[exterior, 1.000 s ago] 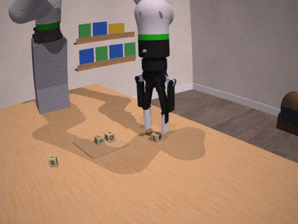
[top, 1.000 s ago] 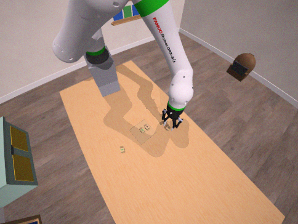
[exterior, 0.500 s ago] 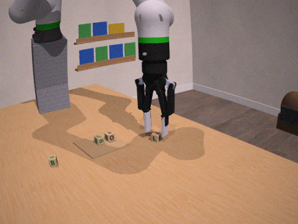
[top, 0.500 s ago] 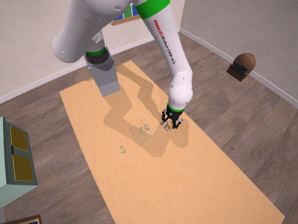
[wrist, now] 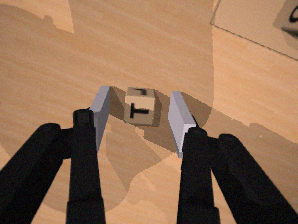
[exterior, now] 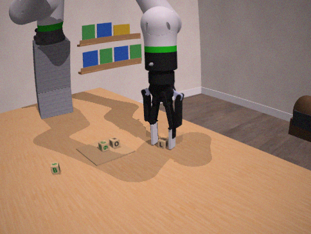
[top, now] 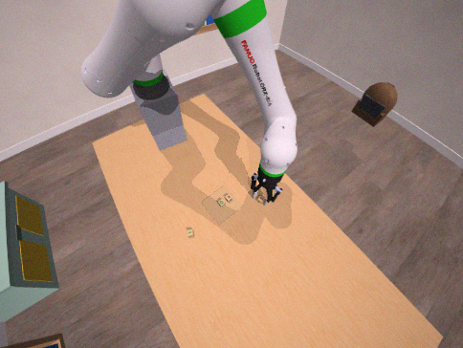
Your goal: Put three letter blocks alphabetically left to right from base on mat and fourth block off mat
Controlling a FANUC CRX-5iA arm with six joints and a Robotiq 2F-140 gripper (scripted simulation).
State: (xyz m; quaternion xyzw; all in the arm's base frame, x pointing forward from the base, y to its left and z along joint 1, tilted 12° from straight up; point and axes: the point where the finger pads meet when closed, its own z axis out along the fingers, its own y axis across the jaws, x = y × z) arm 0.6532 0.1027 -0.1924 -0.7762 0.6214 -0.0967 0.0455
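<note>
Right now my hand is 110 mm past the thin tan mat, 150 mm to the left of it and 30 mm above it.
</note>
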